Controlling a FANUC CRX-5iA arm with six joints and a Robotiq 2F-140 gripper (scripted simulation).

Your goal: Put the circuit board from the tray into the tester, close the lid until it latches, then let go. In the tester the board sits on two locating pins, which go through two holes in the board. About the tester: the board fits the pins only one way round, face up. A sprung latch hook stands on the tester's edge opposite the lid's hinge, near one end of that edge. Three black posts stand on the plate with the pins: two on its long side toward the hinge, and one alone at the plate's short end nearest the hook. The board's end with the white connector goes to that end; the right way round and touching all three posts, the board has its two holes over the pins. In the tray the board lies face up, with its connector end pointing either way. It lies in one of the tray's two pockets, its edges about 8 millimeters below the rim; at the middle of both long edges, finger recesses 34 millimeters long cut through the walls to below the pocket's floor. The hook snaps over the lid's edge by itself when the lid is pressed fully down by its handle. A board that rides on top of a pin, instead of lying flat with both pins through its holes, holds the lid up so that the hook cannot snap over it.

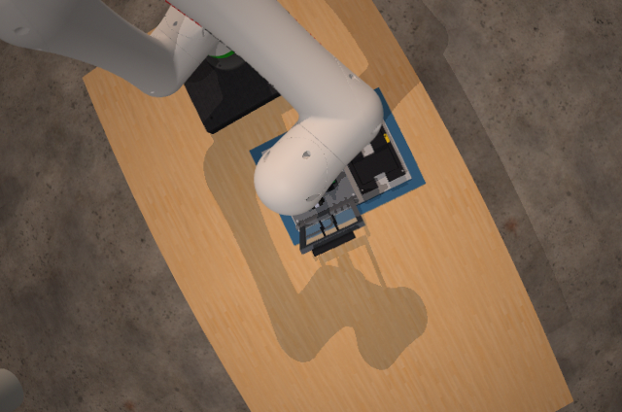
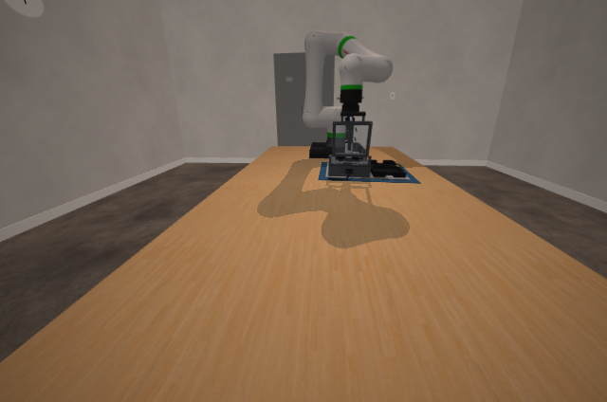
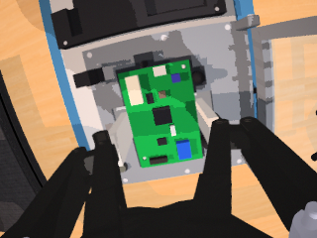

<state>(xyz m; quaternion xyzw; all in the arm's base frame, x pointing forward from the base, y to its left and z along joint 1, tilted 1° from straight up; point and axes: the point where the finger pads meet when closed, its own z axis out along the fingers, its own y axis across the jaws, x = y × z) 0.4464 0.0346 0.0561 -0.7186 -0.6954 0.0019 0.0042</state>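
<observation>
Right now my hand is 2 cm above the green circuit board. From my hand the other things lie so: clear lid: 12 cm ahead, 8 cm above; black latch hook: 6 cm to the left, 6 cm behind, 1 cm below; tester: 3 cm to the left, 3 cm ahead, 1 cm above.
</observation>
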